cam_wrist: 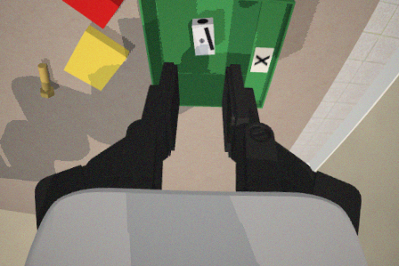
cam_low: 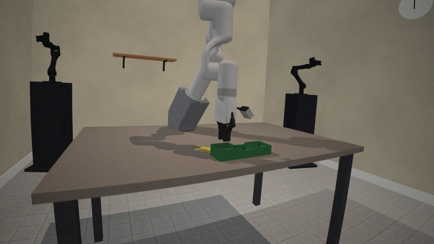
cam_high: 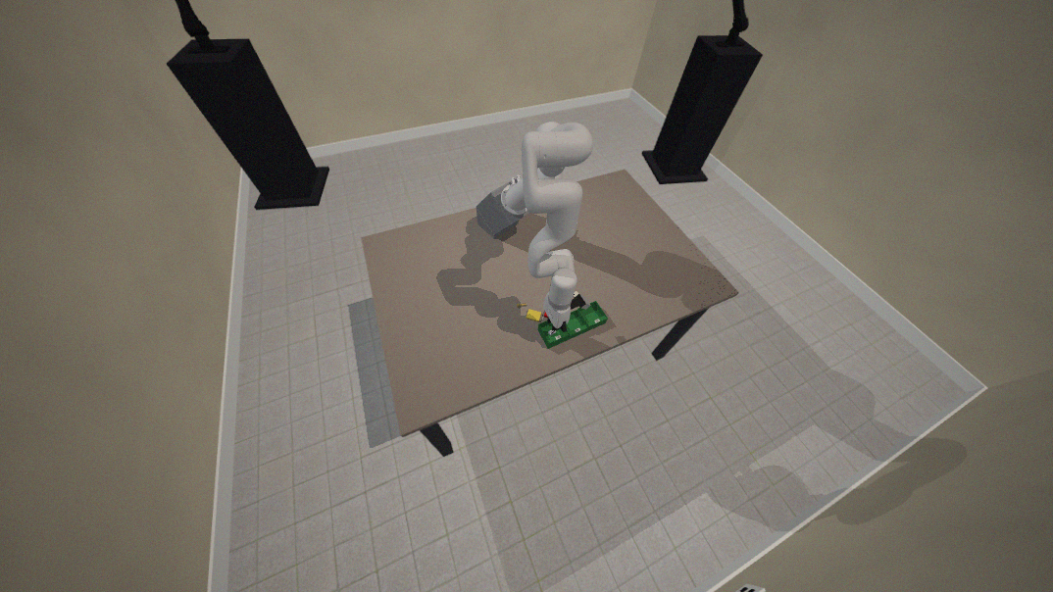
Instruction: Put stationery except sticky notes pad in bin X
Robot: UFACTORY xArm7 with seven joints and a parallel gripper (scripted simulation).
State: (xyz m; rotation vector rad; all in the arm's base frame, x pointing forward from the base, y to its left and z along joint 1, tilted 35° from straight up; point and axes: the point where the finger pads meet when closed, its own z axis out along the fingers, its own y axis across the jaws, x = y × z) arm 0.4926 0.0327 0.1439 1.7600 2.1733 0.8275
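Now: the red eraser 100 mm behind my hand, 80 mm below it and 10 mm to the left of it. From my hand the other things lie so: green bin row: 80 mm to the left, 60 mm below, 20 mm behind; then grey pencil sharpener: 70 mm below; then yellow sticky-note pad: 80 mm below, 80 mm behind, 60 mm to the right.
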